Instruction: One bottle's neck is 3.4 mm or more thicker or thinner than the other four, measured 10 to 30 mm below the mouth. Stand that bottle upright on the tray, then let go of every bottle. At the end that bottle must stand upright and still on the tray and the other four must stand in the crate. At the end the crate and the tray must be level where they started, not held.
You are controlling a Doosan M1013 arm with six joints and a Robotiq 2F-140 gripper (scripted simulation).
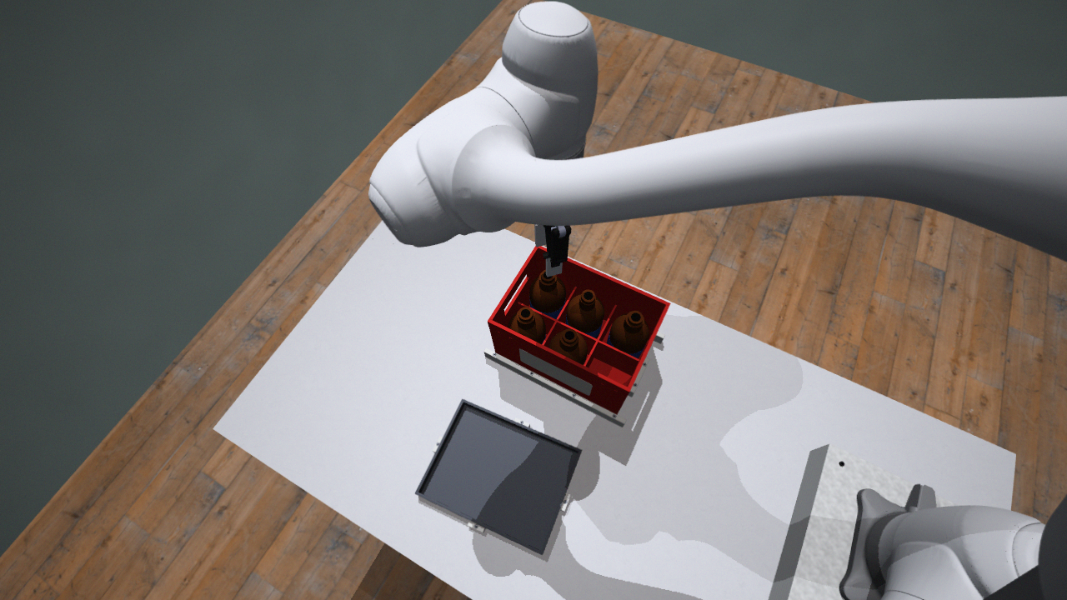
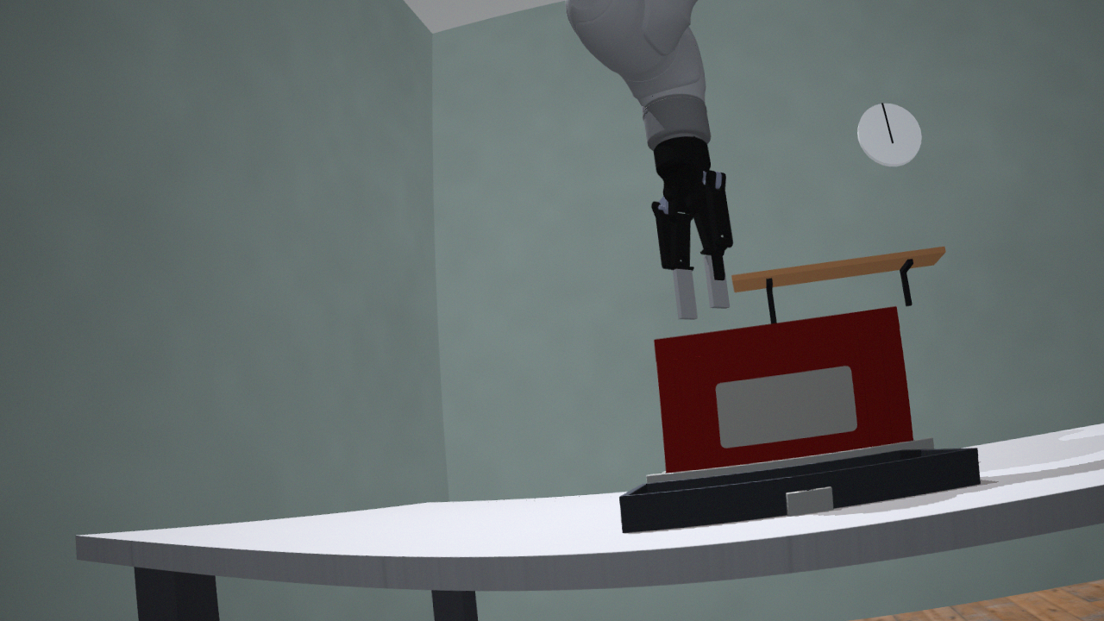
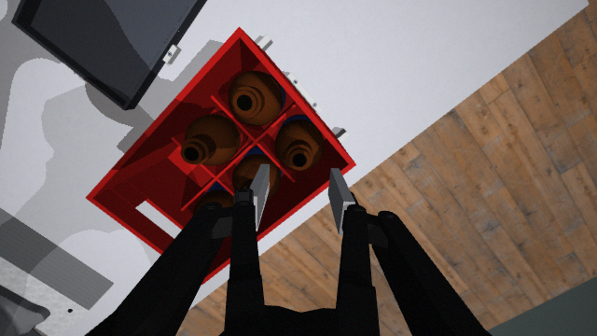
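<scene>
My gripper is now 90 mm past the crate, 50 mm to the right of it and 170 mm above it. From my hand the other things lie so: dark tray 70 mm behind, 340 mm to the left, 240 mm below.
</scene>
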